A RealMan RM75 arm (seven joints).
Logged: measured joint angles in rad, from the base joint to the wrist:
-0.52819, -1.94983, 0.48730, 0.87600, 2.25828, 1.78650, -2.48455
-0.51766, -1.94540, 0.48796, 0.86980, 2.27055, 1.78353, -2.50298
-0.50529, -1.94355, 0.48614, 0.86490, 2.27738, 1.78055, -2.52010
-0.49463, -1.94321, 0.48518, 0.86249, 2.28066, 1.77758, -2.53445
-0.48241, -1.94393, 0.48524, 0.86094, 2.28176, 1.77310, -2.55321
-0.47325, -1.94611, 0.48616, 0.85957, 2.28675, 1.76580, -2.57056
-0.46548, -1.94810, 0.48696, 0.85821, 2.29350, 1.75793, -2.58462
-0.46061, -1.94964, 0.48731, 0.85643, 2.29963, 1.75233, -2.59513
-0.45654, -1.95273, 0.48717, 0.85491, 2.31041, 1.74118, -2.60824
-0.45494, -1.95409, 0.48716, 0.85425, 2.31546, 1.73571, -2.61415
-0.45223, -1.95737, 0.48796, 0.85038, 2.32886, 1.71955, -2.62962
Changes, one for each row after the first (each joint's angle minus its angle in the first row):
0.01053, 0.00443, 0.00066, -0.00620, 0.01227, -0.00297, -0.01843
0.02290, 0.00628, -0.00116, -0.01110, 0.01910, -0.00595, -0.03555
0.03356, 0.00662, -0.00212, -0.01351, 0.02238, -0.00892, -0.04990
0.04578, 0.00590, -0.00206, -0.01506, 0.02348, -0.01340, -0.06866
0.05494, 0.00372, -0.00114, -0.01643, 0.02847, -0.02070, -0.08601
0.06271, 0.00173, -0.00034, -0.01779, 0.03522, -0.02857, -0.10007
0.06758, 0.00019, 0.00001, -0.01957, 0.04135, -0.03417, -0.11058
0.07165, -0.00290, -0.00013, -0.02109, 0.05213, -0.04532, -0.12369
0.07325, -0.00426, -0.00014, -0.02175, 0.05718, -0.05079, -0.12960
0.07596, -0.00754, 0.00066, -0.02562, 0.07058, -0.06695, -0.14507

